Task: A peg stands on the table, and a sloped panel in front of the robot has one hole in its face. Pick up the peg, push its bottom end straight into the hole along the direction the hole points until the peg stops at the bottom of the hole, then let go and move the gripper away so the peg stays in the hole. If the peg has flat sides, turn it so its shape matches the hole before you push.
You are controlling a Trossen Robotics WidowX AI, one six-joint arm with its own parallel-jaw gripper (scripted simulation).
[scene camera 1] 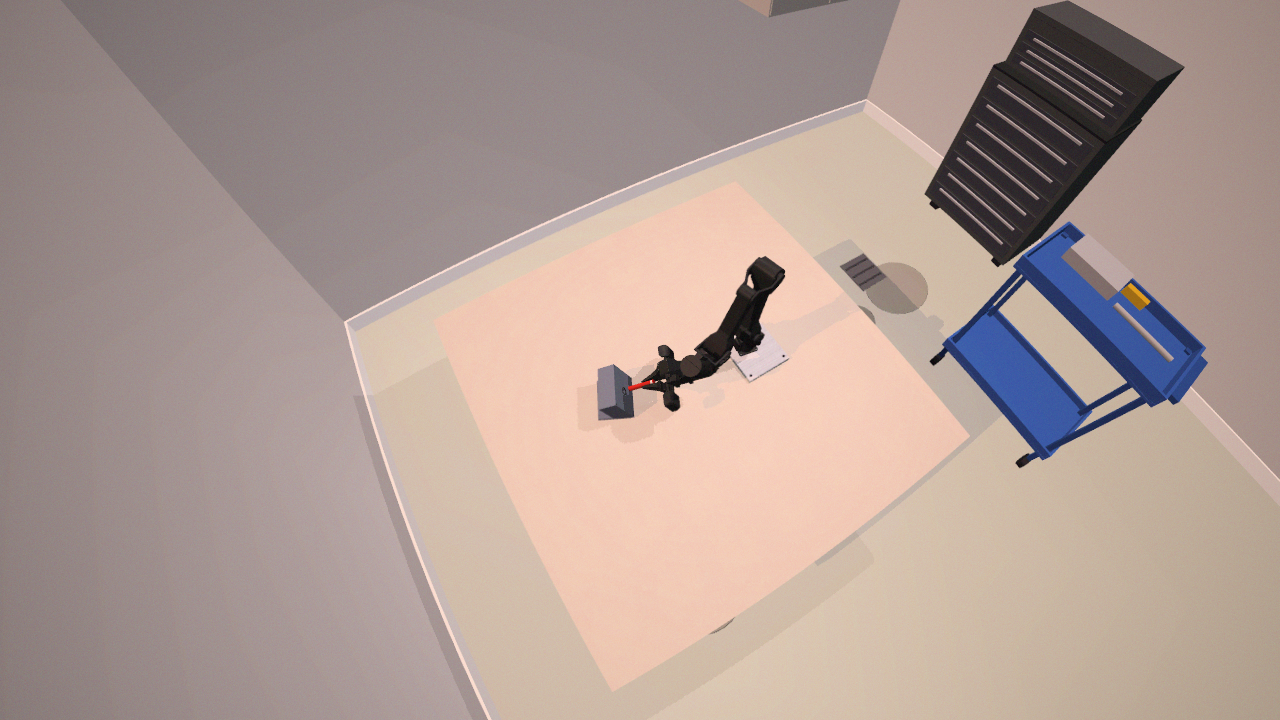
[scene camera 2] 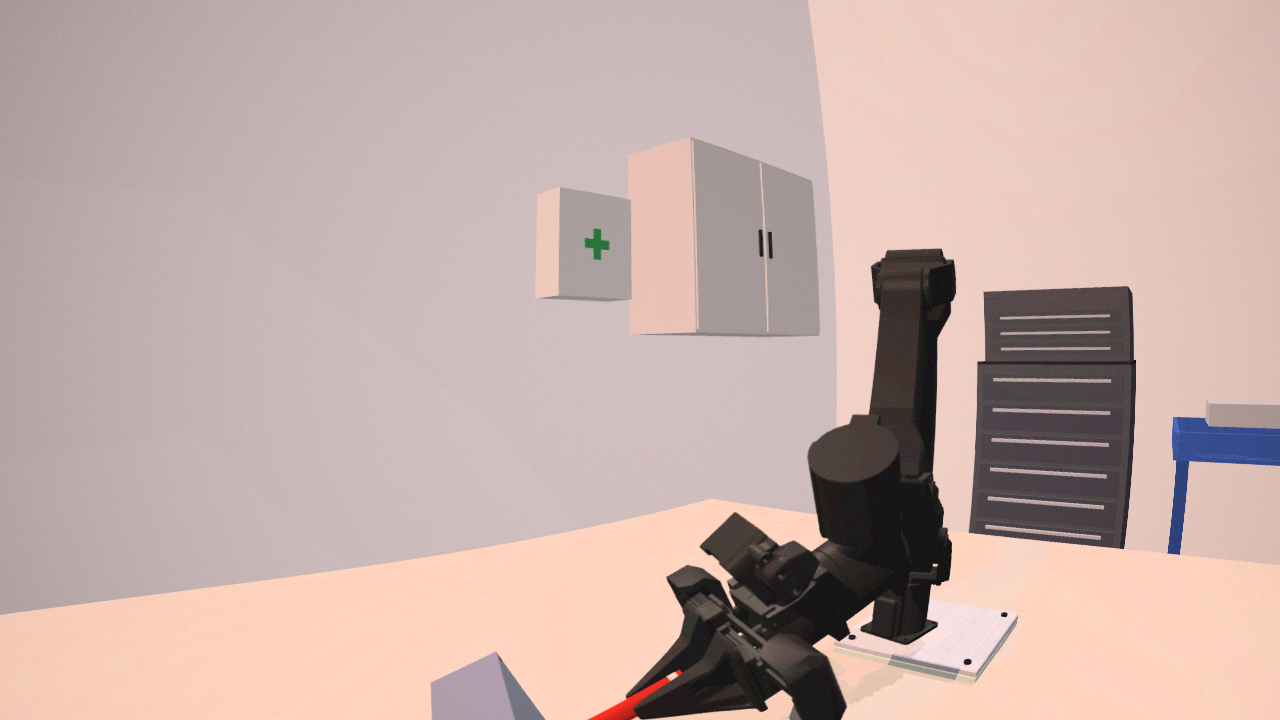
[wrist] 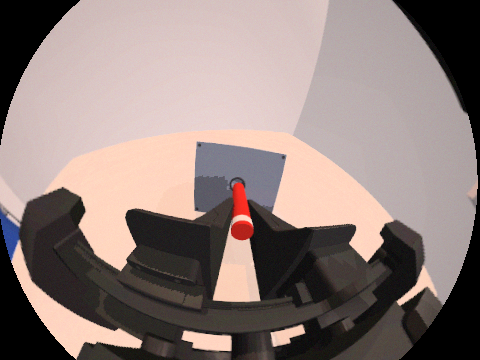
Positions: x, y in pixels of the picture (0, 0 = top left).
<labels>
The gripper (scene camera 1: 641, 385) carries a red peg (wrist: 241, 223).
</labels>
